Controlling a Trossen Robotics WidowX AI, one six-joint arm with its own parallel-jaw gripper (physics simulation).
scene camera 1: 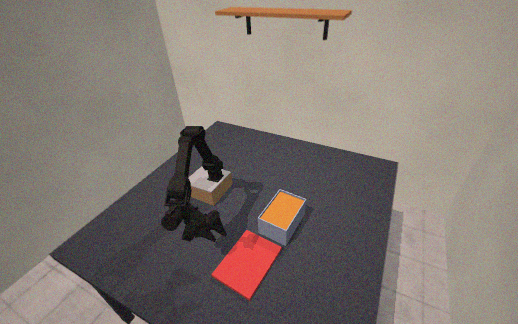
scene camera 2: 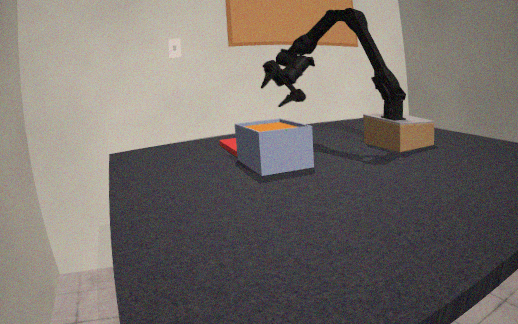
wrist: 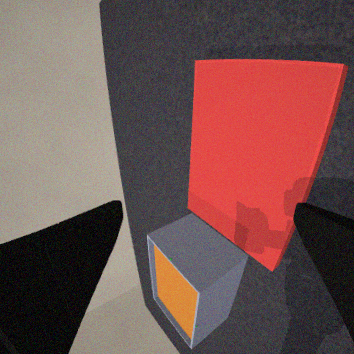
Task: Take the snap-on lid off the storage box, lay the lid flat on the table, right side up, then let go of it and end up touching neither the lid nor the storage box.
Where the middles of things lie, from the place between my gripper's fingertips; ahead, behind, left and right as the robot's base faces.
My gripper is now 9 cm short of the red lid (scene camera 1: 243,269), 3 cm to the right of it and 15 cm above it.
